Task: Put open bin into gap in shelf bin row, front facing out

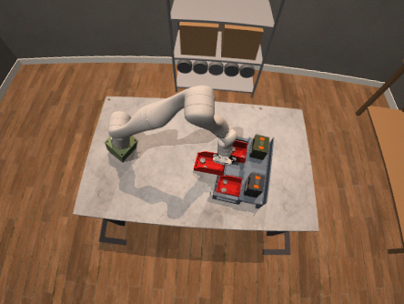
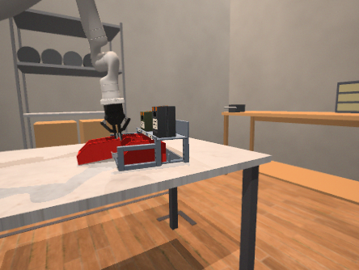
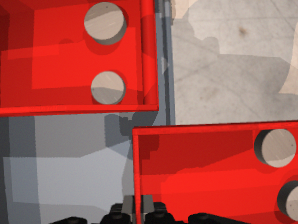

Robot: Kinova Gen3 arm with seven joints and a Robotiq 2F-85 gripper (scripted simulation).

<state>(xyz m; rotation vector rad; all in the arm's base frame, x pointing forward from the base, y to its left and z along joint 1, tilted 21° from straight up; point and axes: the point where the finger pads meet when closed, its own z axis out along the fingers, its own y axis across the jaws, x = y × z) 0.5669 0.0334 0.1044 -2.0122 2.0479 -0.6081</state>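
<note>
The grey shelf lies 100 mm ahead of my hand and 30 mm below it. From my hand the other things lie so: black tool case (160 mm ahead, 120 mm to the right, 70 mm above); then grey round part (100 mm behind, 70 mm below, 20 mm to the right).
</note>
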